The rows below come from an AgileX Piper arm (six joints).
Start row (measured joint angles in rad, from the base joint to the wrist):
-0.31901 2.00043 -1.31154 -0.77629 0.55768 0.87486
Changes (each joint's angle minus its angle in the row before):
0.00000 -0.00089 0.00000 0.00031 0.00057 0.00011
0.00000 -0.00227 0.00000 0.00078 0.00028 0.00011
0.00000 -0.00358 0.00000 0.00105 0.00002 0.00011
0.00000 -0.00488 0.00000 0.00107 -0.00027 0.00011
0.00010 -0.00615 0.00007 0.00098 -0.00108 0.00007
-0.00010 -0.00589 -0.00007 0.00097 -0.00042 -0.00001
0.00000 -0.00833 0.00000 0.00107 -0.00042 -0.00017
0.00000 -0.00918 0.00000 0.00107 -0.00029 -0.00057
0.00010 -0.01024 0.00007 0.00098 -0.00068 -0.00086
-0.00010 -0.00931 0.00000 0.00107 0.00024 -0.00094
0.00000 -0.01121 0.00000 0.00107 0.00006 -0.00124
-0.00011 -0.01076 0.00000 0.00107 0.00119 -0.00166
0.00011 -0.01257 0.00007 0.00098 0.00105 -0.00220
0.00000 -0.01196 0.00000 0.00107 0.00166 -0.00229
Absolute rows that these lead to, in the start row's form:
-0.31901 1.99954 -1.31154 -0.77598 0.55825 0.87497
-0.31901 1.99727 -1.31154 -0.77520 0.55853 0.87508
-0.31901 1.99369 -1.31154 -0.77415 0.55855 0.87519
-0.31901 1.98881 -1.31154 -0.77308 0.55828 0.87530
-0.31891 1.98266 -1.31147 -0.77210 0.55720 0.87537
-0.31901 1.97677 -1.31154 -0.77113 0.55678 0.87536
-0.31901 1.96844 -1.31154 -0.77006 0.55636 0.87519
-0.31901 1.95926 -1.31154 -0.76899 0.55607 0.87462
-0.31891 1.94902 -1.31147 -0.76801 0.55539 0.87376
-0.31901 1.93971 -1.31147 -0.76694 0.55563 0.87282
-0.31901 1.92850 -1.31147 -0.76587 0.55569 0.87158
-0.31912 1.91774 -1.31147 -0.76480 0.55688 0.86992
-0.31901 1.90517 -1.31140 -0.76382 0.55793 0.86772
-0.31901 1.89321 -1.31140 -0.76275 0.55959 0.86543

